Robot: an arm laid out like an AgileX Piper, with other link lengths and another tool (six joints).
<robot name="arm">
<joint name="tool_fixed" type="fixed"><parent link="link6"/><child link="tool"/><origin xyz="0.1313 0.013 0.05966" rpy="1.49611 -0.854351 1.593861"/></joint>
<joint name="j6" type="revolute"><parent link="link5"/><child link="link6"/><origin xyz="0.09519 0 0.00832" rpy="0 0 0"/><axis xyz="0.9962 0 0.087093"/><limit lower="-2.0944" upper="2.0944"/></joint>
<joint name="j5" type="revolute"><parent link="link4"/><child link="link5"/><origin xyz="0 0 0" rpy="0 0 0"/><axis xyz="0 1 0"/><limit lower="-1.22" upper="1.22"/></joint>
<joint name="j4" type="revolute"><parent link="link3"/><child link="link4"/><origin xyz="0.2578 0 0.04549" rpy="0 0 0"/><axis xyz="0.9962 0 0.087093"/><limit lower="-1.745" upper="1.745"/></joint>
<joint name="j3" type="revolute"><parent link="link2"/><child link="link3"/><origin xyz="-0.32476 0 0.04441" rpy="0 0 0"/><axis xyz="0 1 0"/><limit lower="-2.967" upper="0"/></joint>
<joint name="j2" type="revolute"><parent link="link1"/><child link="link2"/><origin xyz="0 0 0" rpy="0 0 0"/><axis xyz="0 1 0"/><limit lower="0" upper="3.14"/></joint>
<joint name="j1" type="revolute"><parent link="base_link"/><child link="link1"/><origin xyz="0 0 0.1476" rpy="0 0 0"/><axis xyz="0 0 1"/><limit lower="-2.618" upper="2.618"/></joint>
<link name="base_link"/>
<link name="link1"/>
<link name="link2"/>
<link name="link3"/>
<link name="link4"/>
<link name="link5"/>
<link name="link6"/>
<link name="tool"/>
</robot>
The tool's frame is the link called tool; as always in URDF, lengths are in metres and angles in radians.
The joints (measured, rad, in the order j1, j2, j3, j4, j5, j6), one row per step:
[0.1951 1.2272 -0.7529 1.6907 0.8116 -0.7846]
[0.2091 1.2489 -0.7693 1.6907 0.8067 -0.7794]
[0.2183 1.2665 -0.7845 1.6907 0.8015 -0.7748]
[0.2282 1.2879 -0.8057 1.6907 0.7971 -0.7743]
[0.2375 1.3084 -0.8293 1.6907 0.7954 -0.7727]
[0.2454 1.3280 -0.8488 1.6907 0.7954 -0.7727]
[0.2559 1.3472 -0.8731 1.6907 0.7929 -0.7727]
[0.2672 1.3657 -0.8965 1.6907 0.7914 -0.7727]
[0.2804 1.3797 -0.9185 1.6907 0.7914 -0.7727]
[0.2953 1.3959 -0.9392 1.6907 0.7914 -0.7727]
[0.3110 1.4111 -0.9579 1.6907 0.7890 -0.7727]
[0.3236 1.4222 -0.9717 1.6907 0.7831 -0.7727]
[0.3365 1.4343 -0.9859 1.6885 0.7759 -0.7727]
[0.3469 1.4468 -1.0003 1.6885 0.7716 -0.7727]
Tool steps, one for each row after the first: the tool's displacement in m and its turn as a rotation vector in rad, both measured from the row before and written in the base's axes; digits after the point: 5 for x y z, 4 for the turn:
[0.00427 0.00519 -0.00150 -0.0003 0.0098 0.0086]
[0.00427 0.00343 -0.00061 -0.0002 0.0064 0.0036]
[0.00525 0.00430 0.00066 -0.0015 0.0008 0.0058]
[0.00495 0.00459 0.00209 0.0008 -0.0016 0.0074]
[0.00434 0.00433 0.00070 0.0000 0.0001 0.0079]
[0.00444 0.00509 0.00266 0.0003 -0.0049 0.0082]
[0.00377 0.00558 0.00252 0.0007 -0.0047 0.0099]
[0.00178 0.00627 0.00381 0.0022 -0.0077 0.0132]
[0.00163 0.00710 0.00224 0.0013 -0.0043 0.0149]
[0.00132 0.00706 0.00153 0.0001 -0.0033 0.0135]
[0.00132 0.00511 0.00084 -0.0014 -0.0025 0.0071]
[0.00152 0.00530 0.00016 -0.0039 -0.0027 0.0070]
[0.00187 0.00476 0.00052 -0.0010 -0.0018 0.0064]

